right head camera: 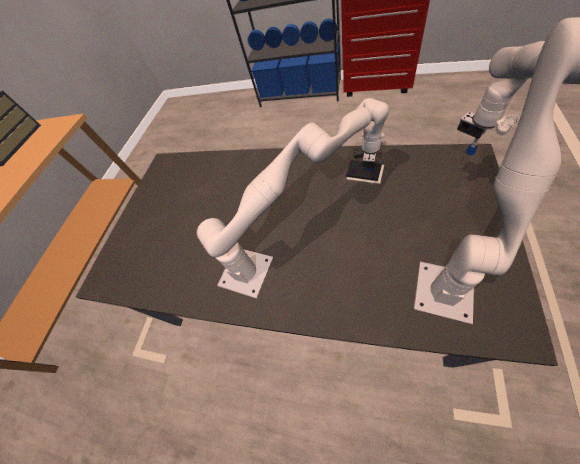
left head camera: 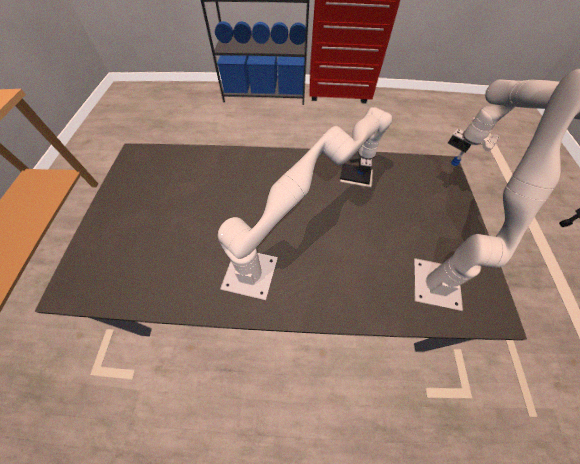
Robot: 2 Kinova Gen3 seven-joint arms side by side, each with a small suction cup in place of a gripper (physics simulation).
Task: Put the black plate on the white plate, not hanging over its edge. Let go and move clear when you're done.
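Frame: origin at the left arm's base, x down, y ahead, z right, level; metres.
Where they show: left end effector, tool point: (right head camera: 368,169) (left head camera: 360,173); right end effector, tool point: (right head camera: 470,152) (left head camera: 454,163); left arm's base, origin of the base link: (right head camera: 245,271) (left head camera: 249,272); right arm's base, origin of the base link: (right head camera: 444,290) (left head camera: 437,283).
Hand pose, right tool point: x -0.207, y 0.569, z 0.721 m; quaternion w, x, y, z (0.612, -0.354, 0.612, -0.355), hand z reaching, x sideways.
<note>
Each offset is from my right tool point to the top centre of the thing. "spot": to the spot under its first point. Level surfaces: height alone.
The black plate @(dx +0.182, dy +0.029, dz -0.370 m) (left head camera: 351,175) (right head camera: 359,174) lies flat over the white plate @(spot: dx +0.200, dy +0.023, dz -0.291 m) (left head camera: 371,179) (right head camera: 382,174) near the far edge of the table. A thin white rim shows along the near side and at the right side; the far side is partly hidden by my left wrist. My left gripper (left head camera: 360,172) (right head camera: 368,168) has its blue cup down on the top of the black plate, near its middle, and looks shut on it. My right gripper (left head camera: 456,161) (right head camera: 471,149) hangs in the air at the far right, well apart from both plates, open and empty.
The dark table @(dx +0.207 m) (left head camera: 175,225) (right head camera: 190,210) carries both arm bases. Behind it stand a shelf rack (left head camera: 260,53) and a red drawer cabinet (left head camera: 345,57) (right head camera: 382,52). An orange bench (left head camera: 40,215) (right head camera: 75,250) stands at the left.
</note>
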